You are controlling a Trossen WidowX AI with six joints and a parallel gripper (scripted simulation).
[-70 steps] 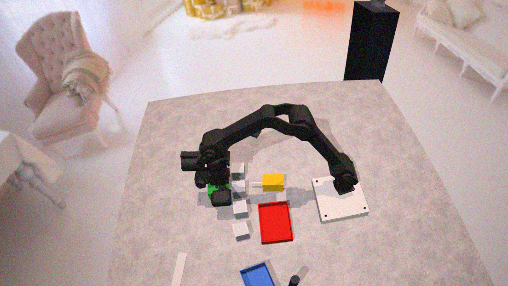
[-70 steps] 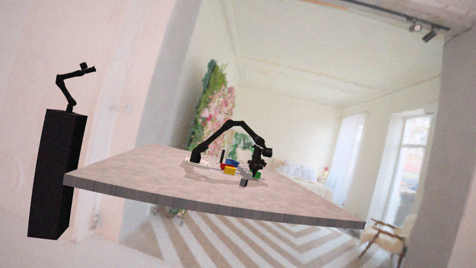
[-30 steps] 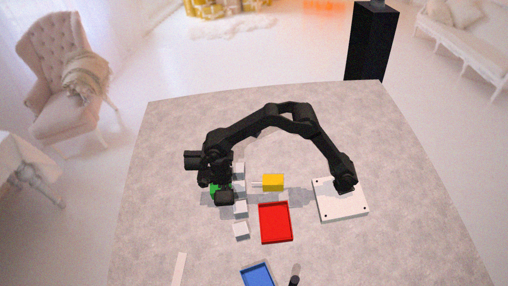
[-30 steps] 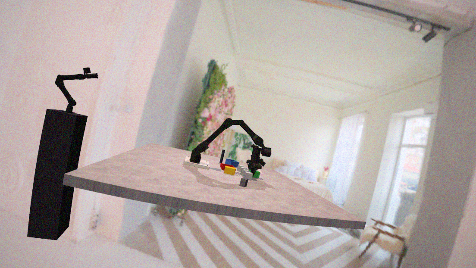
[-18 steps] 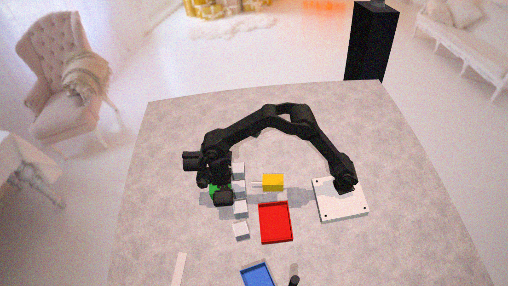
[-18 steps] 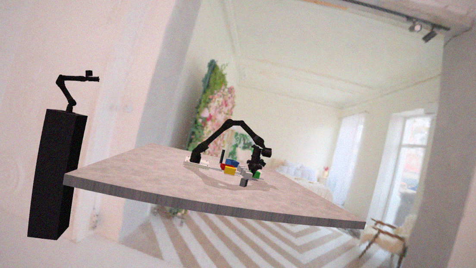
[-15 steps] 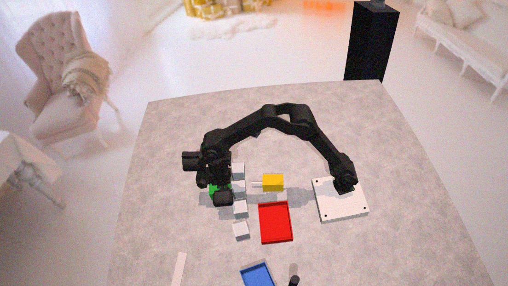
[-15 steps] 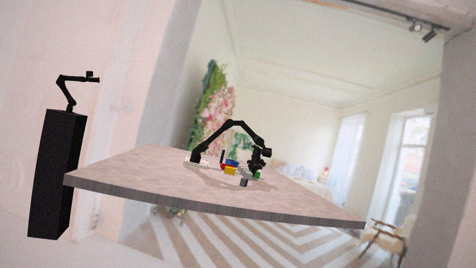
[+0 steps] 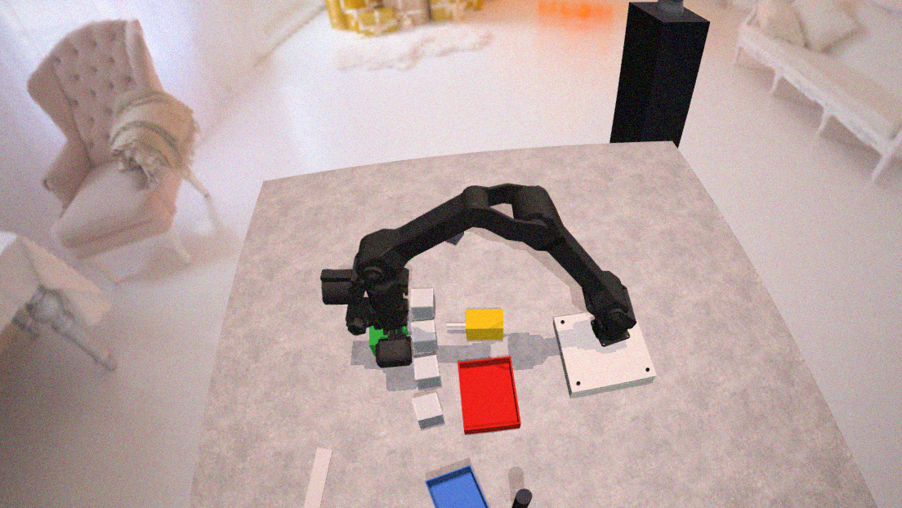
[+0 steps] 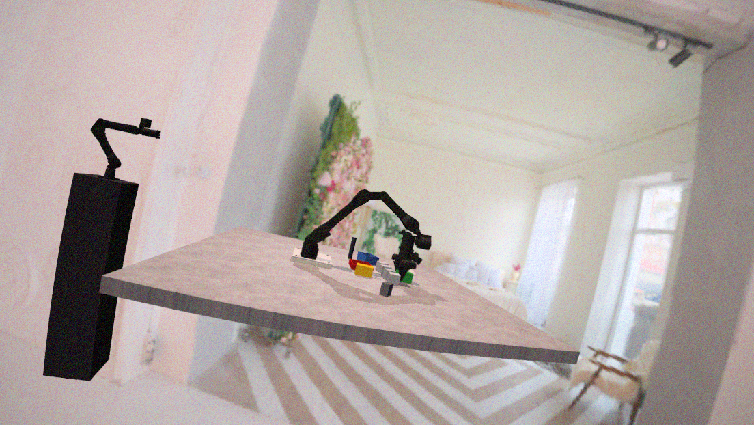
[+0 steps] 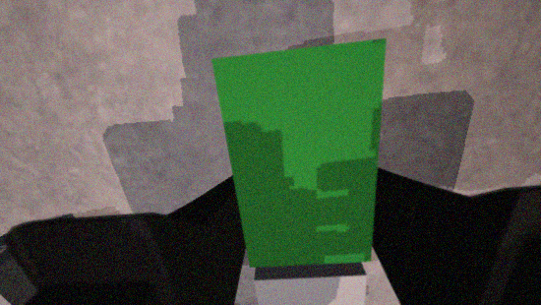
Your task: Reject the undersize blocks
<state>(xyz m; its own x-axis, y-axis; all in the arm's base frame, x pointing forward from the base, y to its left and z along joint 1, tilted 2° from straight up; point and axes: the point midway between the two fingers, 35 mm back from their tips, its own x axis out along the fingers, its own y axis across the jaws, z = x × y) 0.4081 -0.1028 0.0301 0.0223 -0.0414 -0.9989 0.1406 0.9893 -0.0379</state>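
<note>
Now: gripper tip 1 cm past the green GO gauge and 2 cm below it. Also, from my gripper tip: red reject tray: 14 cm behind, 16 cm to the left; dark cube: 18 cm behind, 26 cm to the right, 1 cm above; yellow gauge: 15 cm behind, 1 cm above.
</note>
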